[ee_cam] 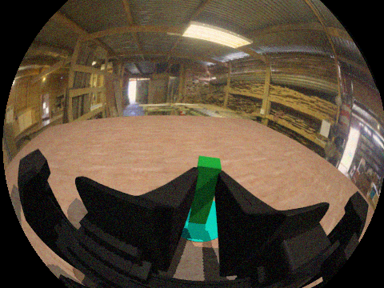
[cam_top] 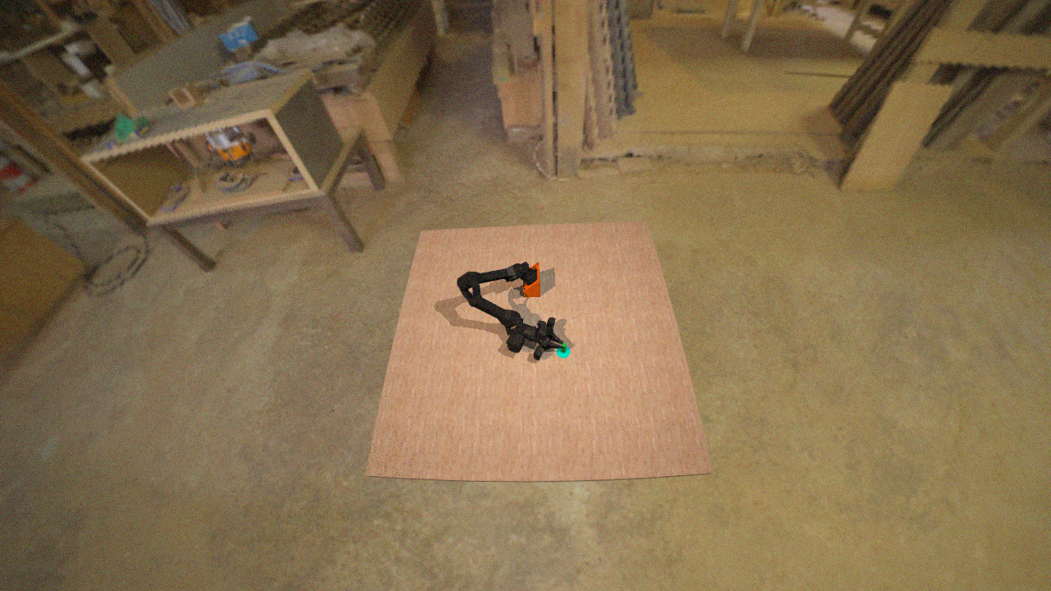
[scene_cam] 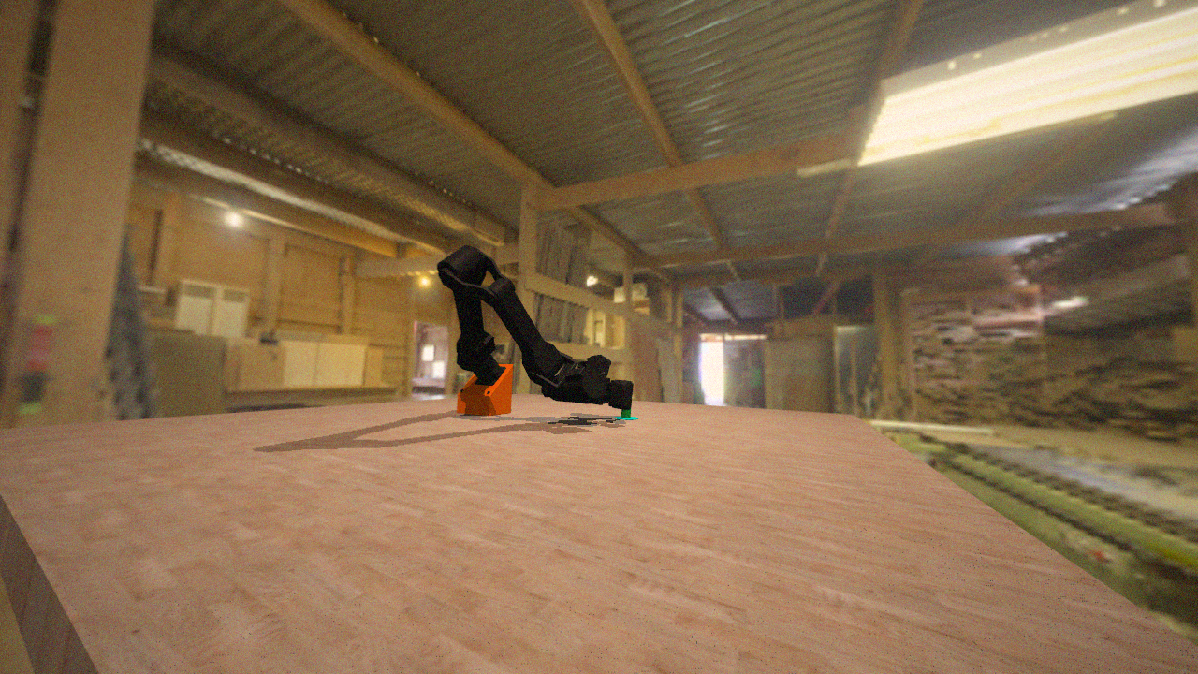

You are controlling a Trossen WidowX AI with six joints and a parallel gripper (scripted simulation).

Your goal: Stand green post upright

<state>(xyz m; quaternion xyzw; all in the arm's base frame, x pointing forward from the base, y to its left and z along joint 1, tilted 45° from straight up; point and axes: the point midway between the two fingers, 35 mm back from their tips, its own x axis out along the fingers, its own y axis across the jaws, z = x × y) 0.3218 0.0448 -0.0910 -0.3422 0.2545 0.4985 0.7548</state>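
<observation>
The green post lies 2 cm below my gripper tip. The rest, counted from my gripper tip: cyan circle (6 cm below).
</observation>
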